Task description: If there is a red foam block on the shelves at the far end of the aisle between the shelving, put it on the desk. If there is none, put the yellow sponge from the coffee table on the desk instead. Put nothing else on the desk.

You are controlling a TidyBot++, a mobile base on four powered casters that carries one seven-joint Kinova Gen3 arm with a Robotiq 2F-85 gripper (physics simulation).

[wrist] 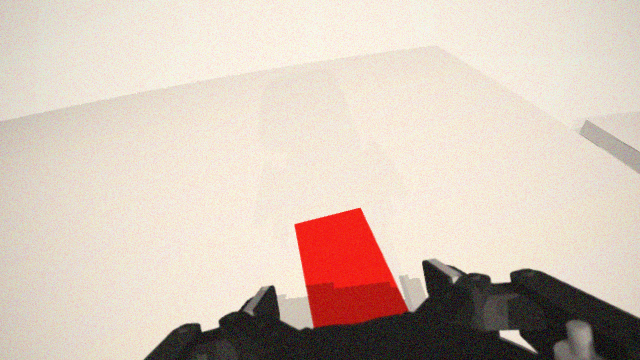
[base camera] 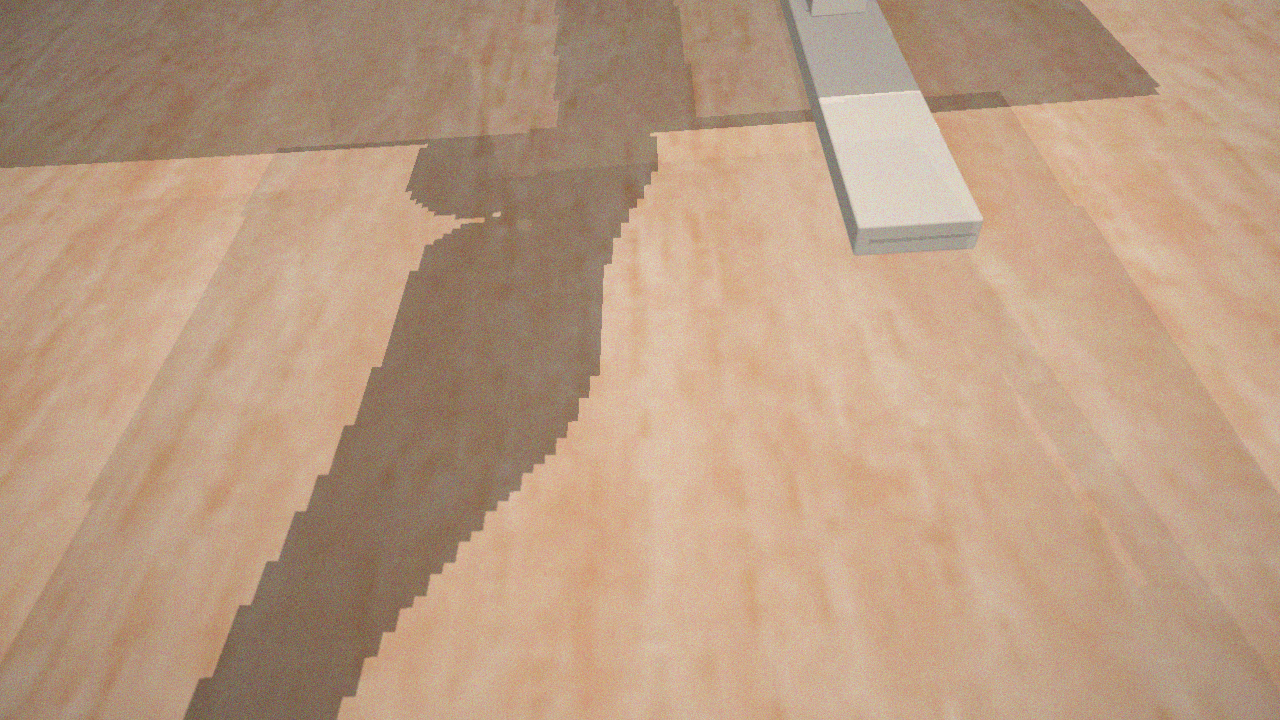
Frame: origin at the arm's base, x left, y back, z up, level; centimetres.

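Where they show: gripper, fingertip midpoint: [wrist: 350, 289].
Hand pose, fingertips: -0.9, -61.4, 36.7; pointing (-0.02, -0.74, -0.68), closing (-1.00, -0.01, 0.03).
Each offset is from my fingertips to the top centre of the thing, as dx, dy, dz. "pt": to the spot under its first point. Level surfaces: height alone.
A red foam block {+0.1, +0.0, +1.6} [wrist: 340, 250] lies on a pale flat top, which looks like the desk {dz -4.4} [wrist: 150, 175], in the lower middle of the wrist view. My gripper [wrist: 350, 289] is open, with one fingertip on either side of the block and a gap at each side. The near end of the block is hidden behind the dark gripper body. The yellow sponge and the coffee table do not show in either view. The gripper is not seen in the base view.
In the base view a flat, light grey bar [base camera: 899, 161], like a furniture foot, reaches over the wooden floor {dz -76.4} [base camera: 760, 447] at the upper right. Shadows cross the floor. In the wrist view a grey edge piece {pt -83.5, -48.2, -34.3} [wrist: 610, 145] shows at the far right, beyond the top's edge.
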